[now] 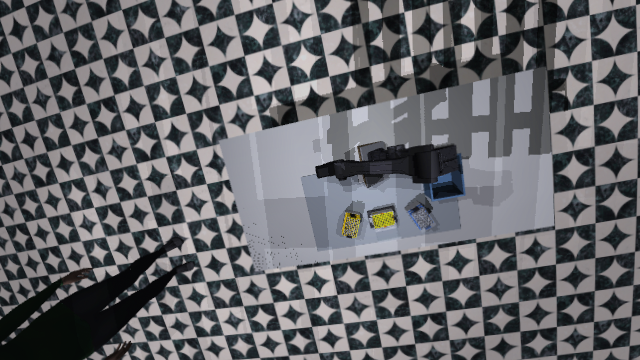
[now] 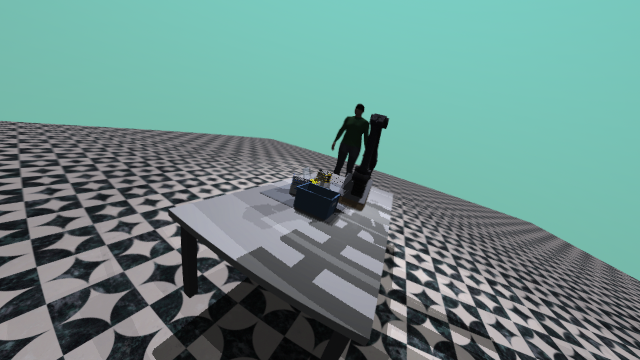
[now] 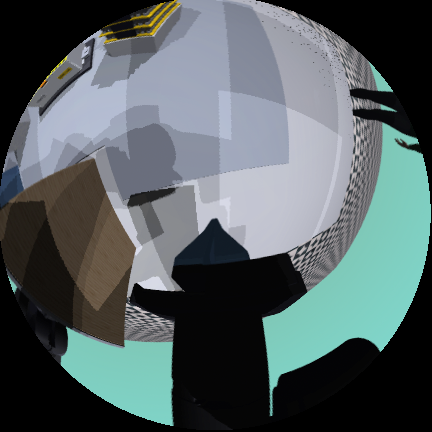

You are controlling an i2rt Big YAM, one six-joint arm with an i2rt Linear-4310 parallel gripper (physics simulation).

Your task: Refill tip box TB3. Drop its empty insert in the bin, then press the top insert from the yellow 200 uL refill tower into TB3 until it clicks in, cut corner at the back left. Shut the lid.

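My gripper [image 1: 318, 171] [image 3: 214, 222] is shut on nothing and hangs high over the table [image 1: 268, 170] [image 2: 268, 241], left of the arm's brown base board [image 1: 368, 178] [image 3: 68, 250]. The yellow refill tower [image 1: 351, 223] [image 3: 141, 24] stands at the left of a row near the table's front edge. Beside it is a tip box with a yellow insert [image 1: 383, 218] [image 3: 60, 76], then a blue-framed box with a grey insert [image 1: 420, 216] and raised lid. I cannot tell which box is TB3. The blue bin [image 1: 445, 186] [image 2: 316, 200] stands under the arm's elbow.
The arm [image 2: 368, 152] rises tall from its base beside the bin. A dark figure of a person [image 2: 353, 138] [image 1: 66, 313] stands on the patterned floor beyond the table's far end. The boxes sit on a grey mat [image 1: 322, 201].
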